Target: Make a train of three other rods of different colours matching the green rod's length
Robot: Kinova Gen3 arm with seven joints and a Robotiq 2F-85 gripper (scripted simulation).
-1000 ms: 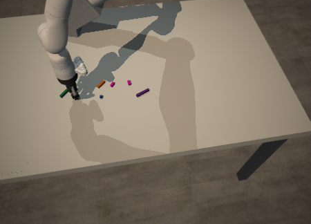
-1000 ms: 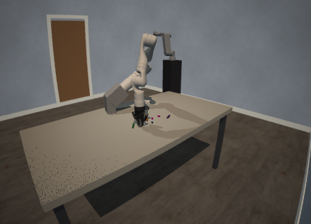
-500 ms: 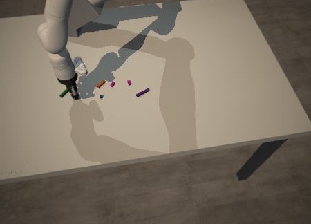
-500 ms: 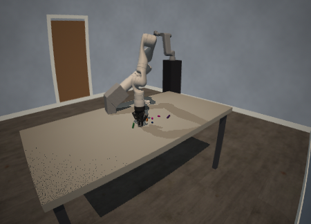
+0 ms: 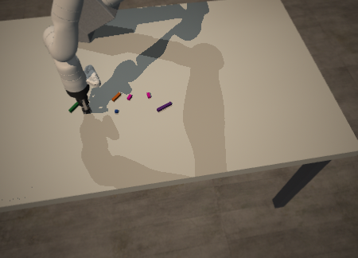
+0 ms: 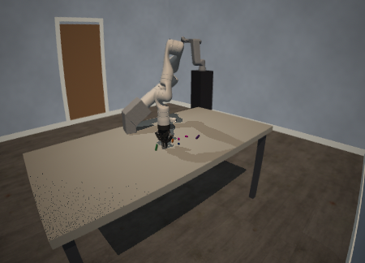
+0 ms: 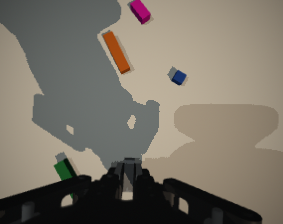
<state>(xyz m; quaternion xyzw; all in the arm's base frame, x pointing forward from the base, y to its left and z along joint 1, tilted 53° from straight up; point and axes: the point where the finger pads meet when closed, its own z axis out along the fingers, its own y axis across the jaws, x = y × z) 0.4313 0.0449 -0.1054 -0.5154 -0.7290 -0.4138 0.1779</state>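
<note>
The green rod is 30 mm behind my hand, 40 mm to the right of it and 20 mm below it. Also, from my hand: orange rod: 60 mm behind, 100 mm to the left, 20 mm below; then grey rod: 20 mm below; then blue rod: 110 mm to the left, 20 mm below.
</note>
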